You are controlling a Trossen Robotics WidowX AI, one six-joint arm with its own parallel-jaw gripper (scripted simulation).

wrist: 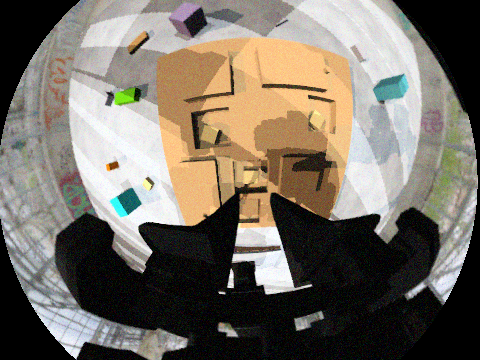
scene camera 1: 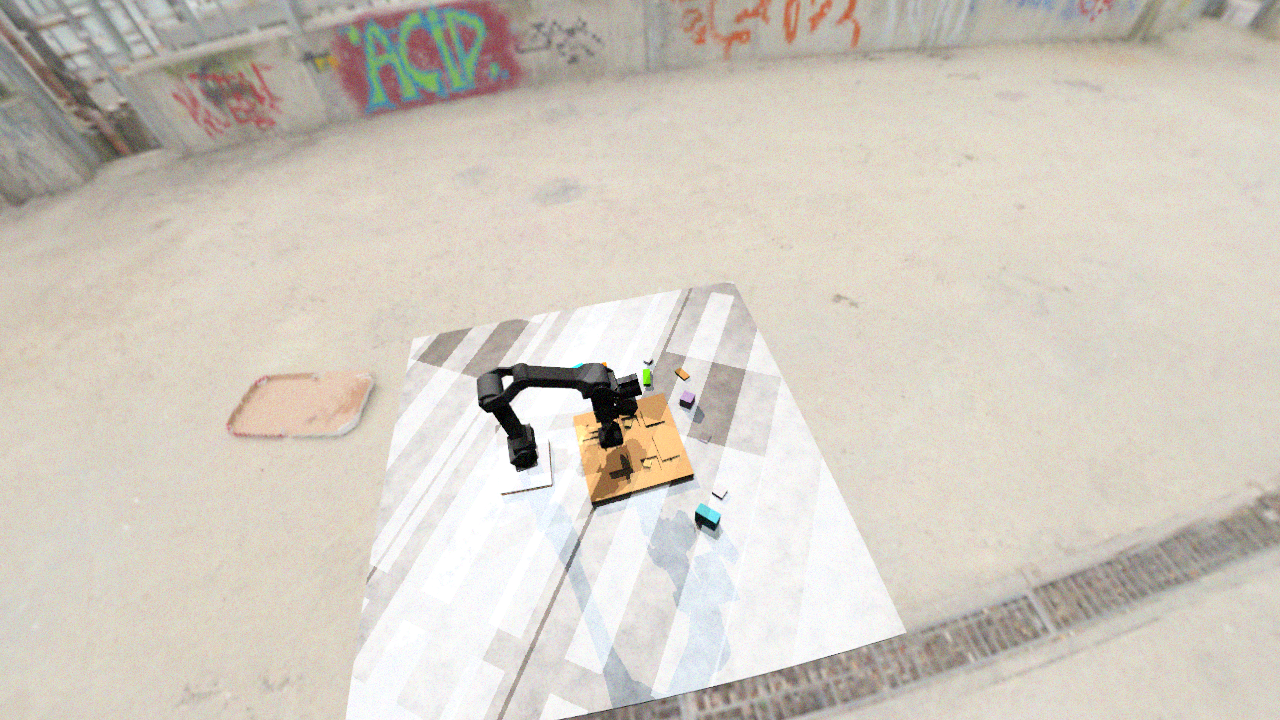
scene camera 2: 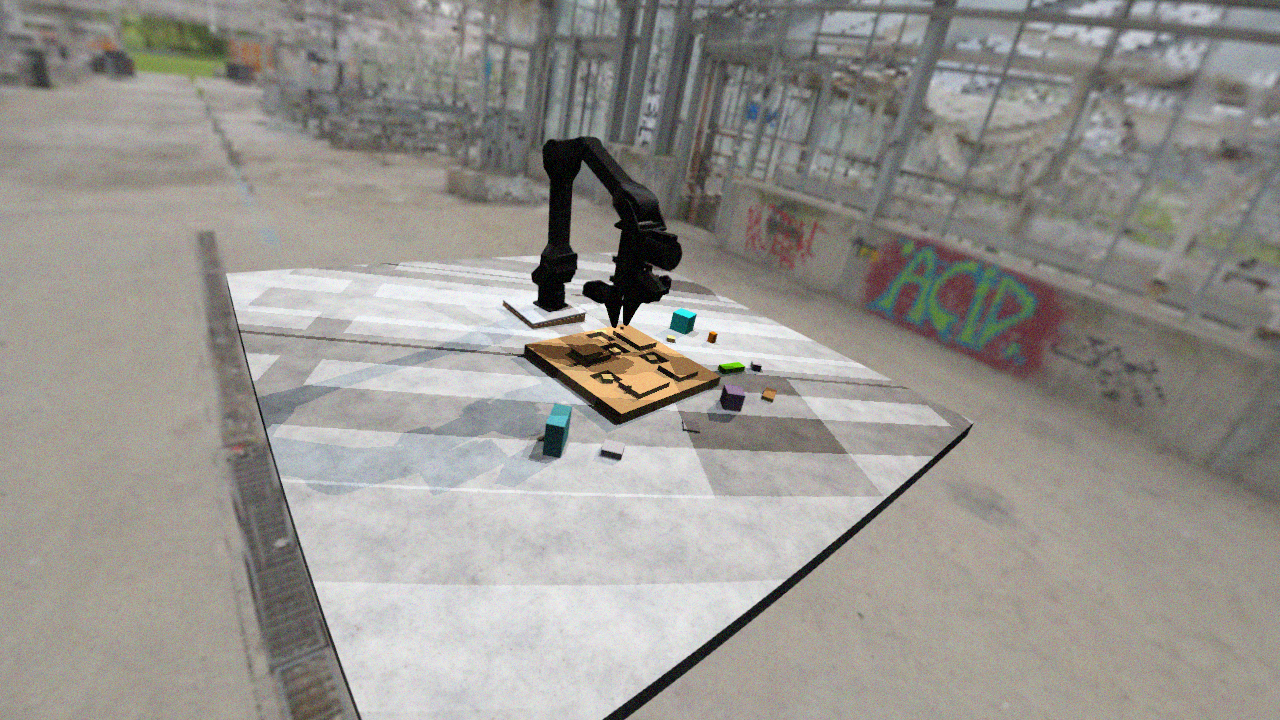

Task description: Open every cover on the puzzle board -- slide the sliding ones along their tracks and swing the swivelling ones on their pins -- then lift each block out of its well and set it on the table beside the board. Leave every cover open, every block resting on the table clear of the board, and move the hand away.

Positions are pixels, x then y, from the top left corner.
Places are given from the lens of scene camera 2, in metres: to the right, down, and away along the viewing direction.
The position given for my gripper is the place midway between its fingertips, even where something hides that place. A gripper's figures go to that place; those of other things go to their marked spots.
my gripper [scene camera 2: 619, 326]: -0.04, -0.07, 1.09
teal block [scene camera 2: 557, 427]: -0.12, 0.10, 0.76
